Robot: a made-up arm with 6 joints.
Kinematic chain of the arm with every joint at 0, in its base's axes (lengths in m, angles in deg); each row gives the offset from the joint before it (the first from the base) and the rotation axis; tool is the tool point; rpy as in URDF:
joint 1: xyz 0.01 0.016 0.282 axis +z
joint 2: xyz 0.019 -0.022 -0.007 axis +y
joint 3: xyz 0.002 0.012 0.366 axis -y
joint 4: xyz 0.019 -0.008 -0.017 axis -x
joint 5: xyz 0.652 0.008 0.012 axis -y
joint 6: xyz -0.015 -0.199 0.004 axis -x
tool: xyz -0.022 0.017 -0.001 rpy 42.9 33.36 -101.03
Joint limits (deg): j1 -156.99..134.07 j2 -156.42..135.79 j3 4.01..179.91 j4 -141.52..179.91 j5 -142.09..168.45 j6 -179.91..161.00
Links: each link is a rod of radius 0.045 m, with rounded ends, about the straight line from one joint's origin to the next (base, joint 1, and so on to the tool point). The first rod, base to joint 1, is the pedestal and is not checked.
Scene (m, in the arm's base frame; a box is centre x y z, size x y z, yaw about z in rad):
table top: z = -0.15
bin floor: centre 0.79 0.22 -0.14 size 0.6 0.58 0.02 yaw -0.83
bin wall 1: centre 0.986 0.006 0 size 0.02 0.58 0.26 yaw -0.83
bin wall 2: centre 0.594 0.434 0 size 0.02 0.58 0.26 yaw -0.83
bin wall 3: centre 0.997 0.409 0 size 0.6 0.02 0.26 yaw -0.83
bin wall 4: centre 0.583 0.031 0 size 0.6 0.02 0.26 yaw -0.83
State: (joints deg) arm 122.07 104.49 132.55 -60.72 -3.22 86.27
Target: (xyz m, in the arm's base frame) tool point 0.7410 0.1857 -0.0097
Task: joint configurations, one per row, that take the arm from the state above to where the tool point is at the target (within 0.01 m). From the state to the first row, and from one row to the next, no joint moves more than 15 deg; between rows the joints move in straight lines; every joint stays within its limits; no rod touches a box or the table.
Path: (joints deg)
1: 111.25 91.78 125.02 -67.08 -5.86 84.88
2: 100.42 79.07 117.49 -73.44 -8.51 83.49
3: 89.60 66.36 109.96 -79.79 -11.15 82.10
4: 78.77 53.66 102.43 -86.15 -13.79 80.71
5: 67.95 40.95 94.89 -92.51 -16.44 79.32
6: 57.12 28.24 87.36 -98.87 -19.08 77.93
7: 50.27 33.32 73.75 -90.34 -16.86 79.83
8: 43.42 38.40 60.15 -81.81 -14.65 81.73
9: 36.58 43.48 46.54 -73.28 -12.43 83.64
10: 29.73 48.56 32.93 -64.75 -10.21 85.54
11: 22.88 53.65 19.32 -56.22 -8.00 87.45

